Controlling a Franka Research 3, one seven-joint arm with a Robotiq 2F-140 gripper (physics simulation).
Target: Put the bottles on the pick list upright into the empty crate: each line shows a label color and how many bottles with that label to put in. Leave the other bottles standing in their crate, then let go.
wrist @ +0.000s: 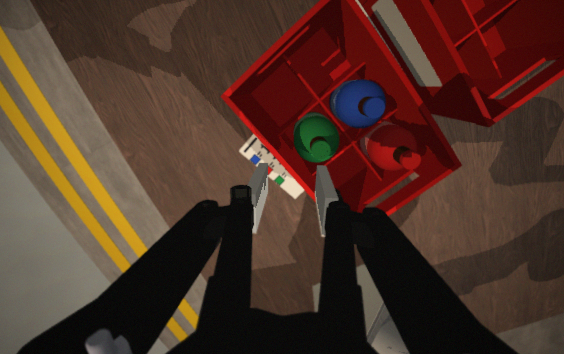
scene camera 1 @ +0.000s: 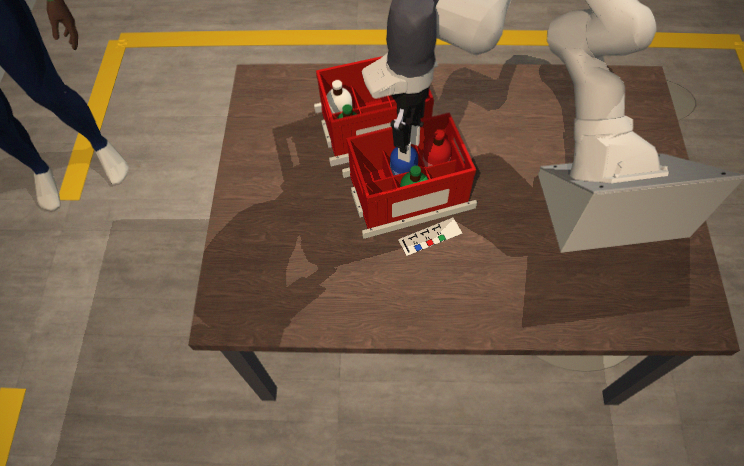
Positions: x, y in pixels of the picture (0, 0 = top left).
my gripper: wrist 291, 179; scene camera 1 408, 151
red bottle: wrist; scene camera 1
same spot on red bottle: [wrist: 391, 147] = [scene camera 1: 432, 145]
